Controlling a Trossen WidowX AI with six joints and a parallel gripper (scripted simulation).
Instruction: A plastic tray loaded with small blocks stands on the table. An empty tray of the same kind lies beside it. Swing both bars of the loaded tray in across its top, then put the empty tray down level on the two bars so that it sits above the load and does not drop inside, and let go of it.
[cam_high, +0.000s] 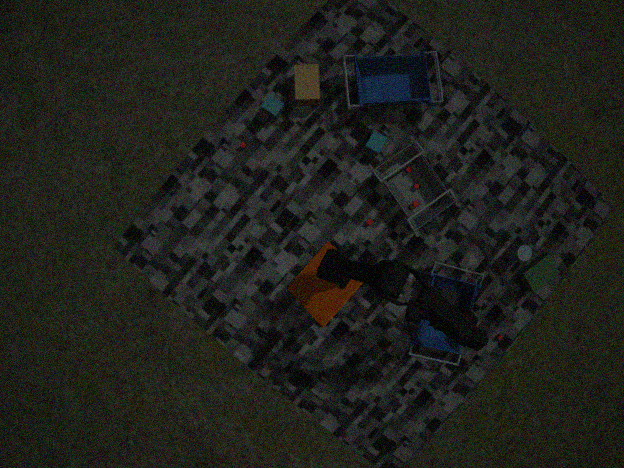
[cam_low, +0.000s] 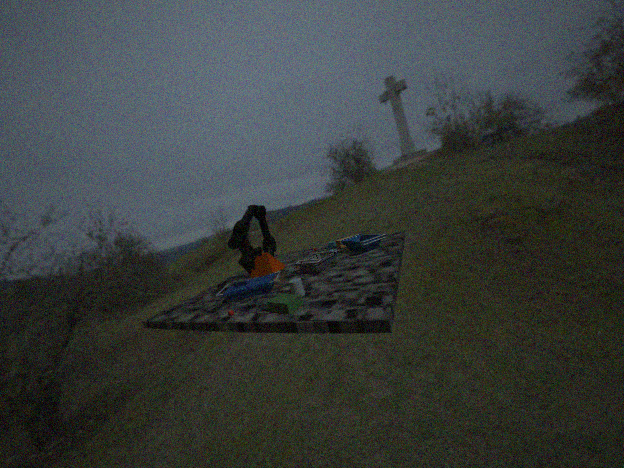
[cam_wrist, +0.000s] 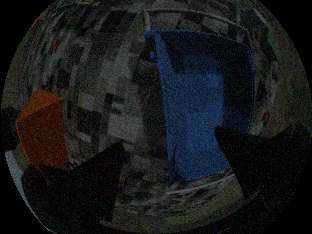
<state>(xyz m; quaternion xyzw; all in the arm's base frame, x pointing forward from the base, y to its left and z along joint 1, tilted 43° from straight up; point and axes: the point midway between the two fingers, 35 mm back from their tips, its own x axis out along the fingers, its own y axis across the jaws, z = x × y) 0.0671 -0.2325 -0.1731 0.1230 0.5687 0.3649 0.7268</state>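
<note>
My gripper tip is now 2 cm short of the blue tray, 7 cm to the left of it and 5 cm above it. Round my gripper tip: tan block (37 cm ahead, 74 cm to the left, 7 cm below); white disc (34 cm ahead, 17 cm to the right, 6 cm below); green block (34 cm ahead, 29 cm to the right, 8 cm below).
</note>
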